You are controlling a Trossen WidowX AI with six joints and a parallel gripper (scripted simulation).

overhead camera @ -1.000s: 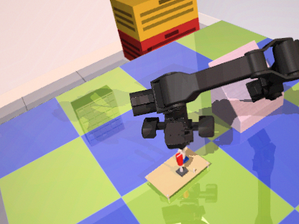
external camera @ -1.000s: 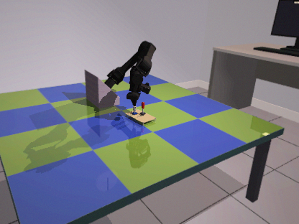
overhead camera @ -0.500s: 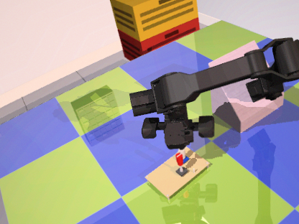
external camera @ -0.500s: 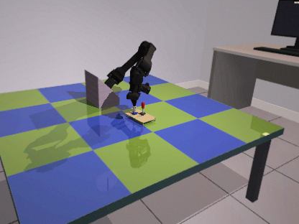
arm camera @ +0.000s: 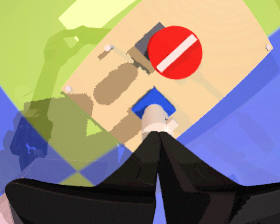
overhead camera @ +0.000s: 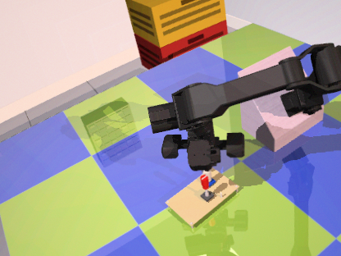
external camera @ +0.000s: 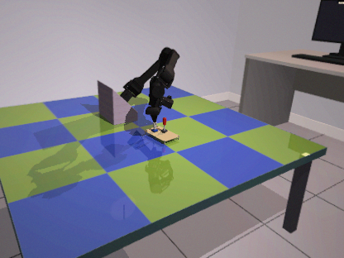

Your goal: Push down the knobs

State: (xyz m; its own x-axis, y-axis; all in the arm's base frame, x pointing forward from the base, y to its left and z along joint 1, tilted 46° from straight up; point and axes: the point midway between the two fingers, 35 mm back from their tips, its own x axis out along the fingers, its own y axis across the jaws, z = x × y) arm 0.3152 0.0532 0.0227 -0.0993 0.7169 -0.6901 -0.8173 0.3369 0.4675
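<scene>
My gripper tip is now 30 mm short of the red knob, 40 mm to the right of it and 10 mm below it.
</scene>
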